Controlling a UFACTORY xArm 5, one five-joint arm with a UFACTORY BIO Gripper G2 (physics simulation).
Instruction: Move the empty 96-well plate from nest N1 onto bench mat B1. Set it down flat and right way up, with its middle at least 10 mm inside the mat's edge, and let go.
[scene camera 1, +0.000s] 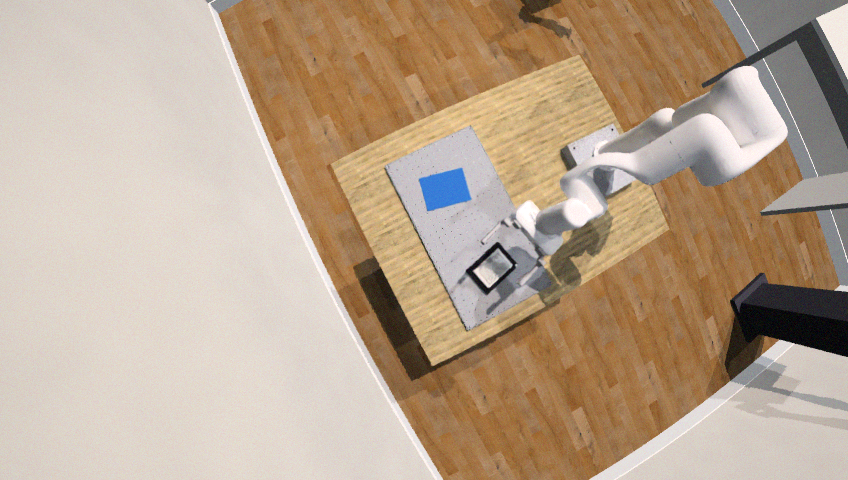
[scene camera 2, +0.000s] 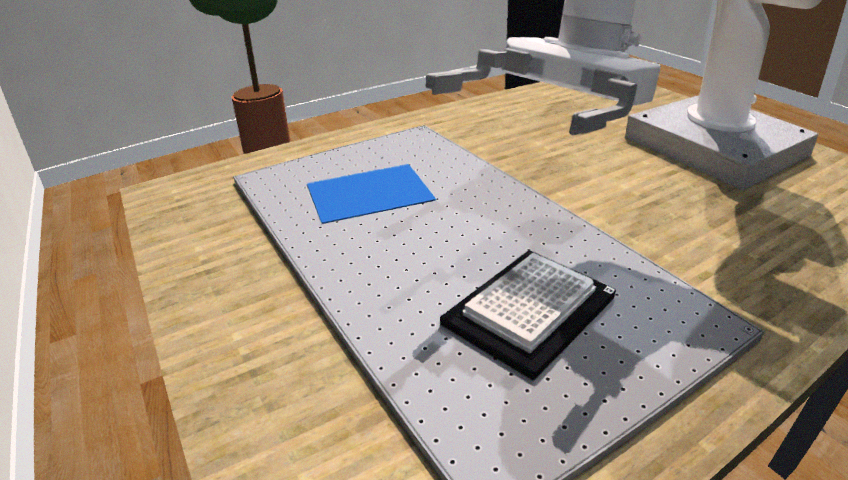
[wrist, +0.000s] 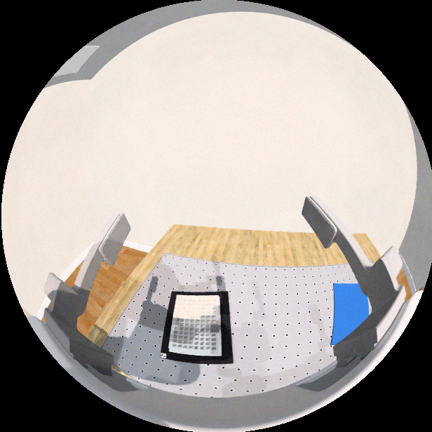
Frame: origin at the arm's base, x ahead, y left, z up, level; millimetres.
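Seen in the pictures: hand at its tool point: (scene camera 1: 505, 258) (scene camera 2: 510, 100); arm's base at its link origin: (scene camera 2: 720, 119).
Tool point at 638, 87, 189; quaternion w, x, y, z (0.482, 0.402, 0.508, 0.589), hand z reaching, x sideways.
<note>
Pixels of each thing's middle, then the offset from my tool point to it, as dx, dy, dz. "*": a spot on its surface instead. Level surfaces: height alone.
- white 96-well plate at the middle of its body: (scene camera 2: 531, 297) (scene camera 1: 493, 268) +2, +51, -202
- black nest N1 at a spot on its surface: (scene camera 2: 487, 352) (scene camera 1: 476, 283) * +81, +72, -219
- blue bench mat B1 at its surface level: dz -219
- grey perforated board at its surface level: dz -221
- wooden table at its surface level: dz -234
The white 96-well plate (scene camera 1: 492, 267) (scene camera 2: 529, 300) (wrist: 196, 325) sits flat, wells up, in the black nest N1 (scene camera 1: 477, 282) (scene camera 2: 487, 352) (wrist: 227, 325). The blue bench mat B1 (scene camera 1: 445, 189) (scene camera 2: 370, 193) (wrist: 347, 310) lies flat, with no plate on it; a finger partly covers it in the wrist view. My gripper (scene camera 1: 502, 263) (scene camera 2: 502, 104) (wrist: 218, 230) is open wide and empty. It is raised well above the board, on the robot-base side of the nest, its fingers pointing outward rather than straight down. Its shadow falls around the nest and over part of the plate.
The nest and mat are on a grey perforated board (scene camera 1: 446, 231) (scene camera 2: 357, 267) (wrist: 280, 320), on a wooden table (scene camera 1: 535, 107) (scene camera 2: 196, 267) (wrist: 225, 242). The robot's grey base block (scene camera 2: 684, 148) stands beside the board. A potted plant (scene camera 2: 261, 121) stands on the floor beyond the table.
</note>
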